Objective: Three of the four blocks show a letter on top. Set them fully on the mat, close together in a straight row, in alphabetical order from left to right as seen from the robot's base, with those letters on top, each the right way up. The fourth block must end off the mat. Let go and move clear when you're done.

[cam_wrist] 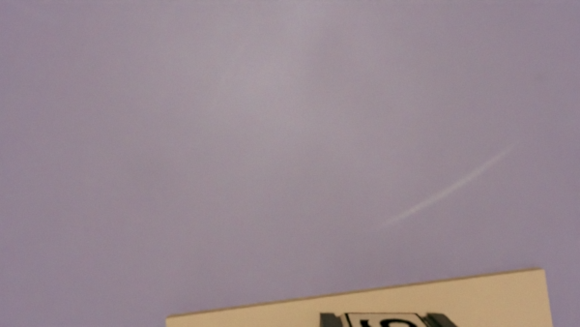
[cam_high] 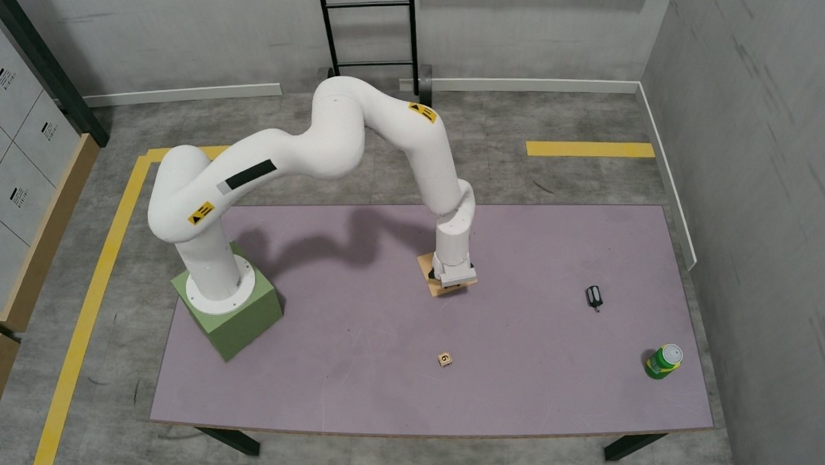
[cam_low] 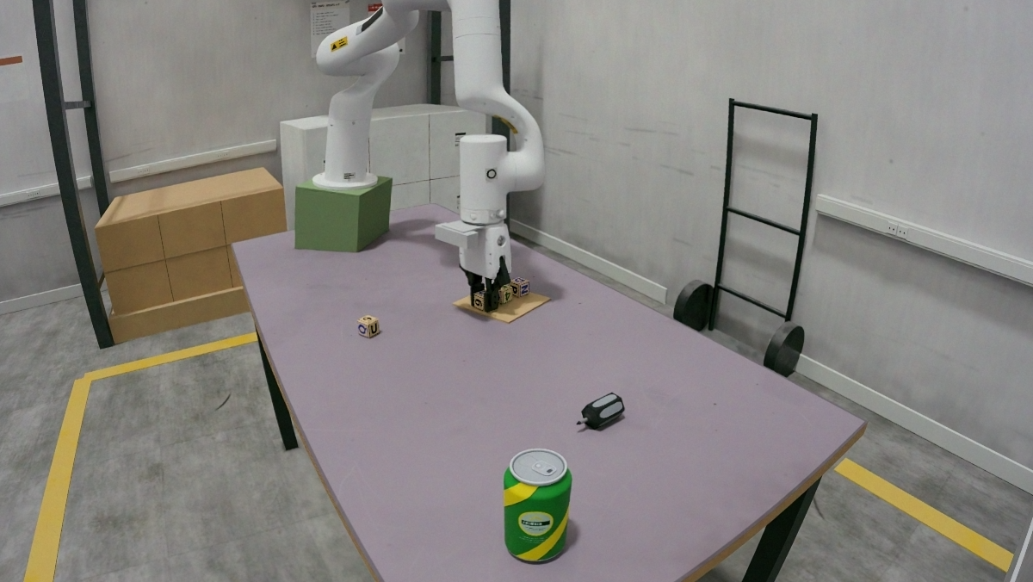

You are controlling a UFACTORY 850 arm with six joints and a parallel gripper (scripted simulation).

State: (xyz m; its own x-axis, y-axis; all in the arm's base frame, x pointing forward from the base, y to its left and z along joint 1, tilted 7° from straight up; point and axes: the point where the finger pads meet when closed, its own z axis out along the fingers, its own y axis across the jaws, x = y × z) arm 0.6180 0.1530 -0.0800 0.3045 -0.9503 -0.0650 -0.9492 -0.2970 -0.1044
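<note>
The tan mat lies 10 mm behind my hand, 50 mm to the left of it and 20 mm below it. The rest, counted from my hand: small black tool: 420 mm ahead, 30 mm to the right, 10 mm below; green can: 590 mm ahead, 220 mm to the right, 40 mm above.
</note>
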